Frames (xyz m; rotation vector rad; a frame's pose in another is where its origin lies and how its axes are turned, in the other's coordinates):
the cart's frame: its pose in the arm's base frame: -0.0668 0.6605 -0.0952 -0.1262 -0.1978 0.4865
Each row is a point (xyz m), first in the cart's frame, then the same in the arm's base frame.
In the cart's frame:
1: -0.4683 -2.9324 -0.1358
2: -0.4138 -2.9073 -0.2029
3: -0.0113 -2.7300 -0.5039
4: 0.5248 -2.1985 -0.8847
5: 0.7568 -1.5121 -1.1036
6: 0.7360 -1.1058 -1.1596
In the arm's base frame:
1: 0.8801 -2.1430 0.1885
2: 0.9306 -2.1000 0.1277
3: 1.2647 -1.7752 -0.1311
4: 1.5720 -1.0823 -0.5056
5: 1.5110 -0.3862 -0.7966
6: 1.3220 -0.0440 -0.9223

